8 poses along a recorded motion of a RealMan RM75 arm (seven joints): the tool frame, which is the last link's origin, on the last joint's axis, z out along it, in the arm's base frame.
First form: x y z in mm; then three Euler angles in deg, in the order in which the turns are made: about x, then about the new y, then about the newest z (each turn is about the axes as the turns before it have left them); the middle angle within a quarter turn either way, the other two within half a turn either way.
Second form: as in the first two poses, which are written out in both.
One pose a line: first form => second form
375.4, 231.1, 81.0, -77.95, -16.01, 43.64 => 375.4, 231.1, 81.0; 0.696, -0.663, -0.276; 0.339, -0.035, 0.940; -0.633, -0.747, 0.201
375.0, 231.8, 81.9, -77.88, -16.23, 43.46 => 375.0, 231.8, 81.9; 0.697, -0.660, -0.279; 0.343, -0.036, 0.939; -0.630, -0.750, 0.202
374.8, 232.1, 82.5, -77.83, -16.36, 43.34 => 374.8, 232.1, 82.5; 0.698, -0.659, -0.282; 0.345, -0.036, 0.938; -0.628, -0.752, 0.202
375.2, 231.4, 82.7, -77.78, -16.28, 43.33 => 375.2, 231.4, 82.7; 0.698, -0.659, -0.280; 0.345, -0.034, 0.938; -0.627, -0.752, 0.203
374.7, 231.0, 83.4, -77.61, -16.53, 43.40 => 374.7, 231.0, 83.4; 0.697, -0.659, -0.285; 0.349, -0.035, 0.936; -0.627, -0.752, 0.206
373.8, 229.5, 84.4, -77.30, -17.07, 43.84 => 373.8, 229.5, 84.4; 0.690, -0.662, -0.294; 0.359, -0.040, 0.933; -0.629, -0.748, 0.210
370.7, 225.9, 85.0, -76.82, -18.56, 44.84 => 370.7, 225.9, 85.0; 0.672, -0.668, -0.318; 0.381, -0.057, 0.923; -0.635, -0.742, 0.216
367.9, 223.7, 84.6, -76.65, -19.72, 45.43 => 367.9, 223.7, 84.6; 0.661, -0.671, -0.337; 0.395, -0.072, 0.916; -0.638, -0.738, 0.217
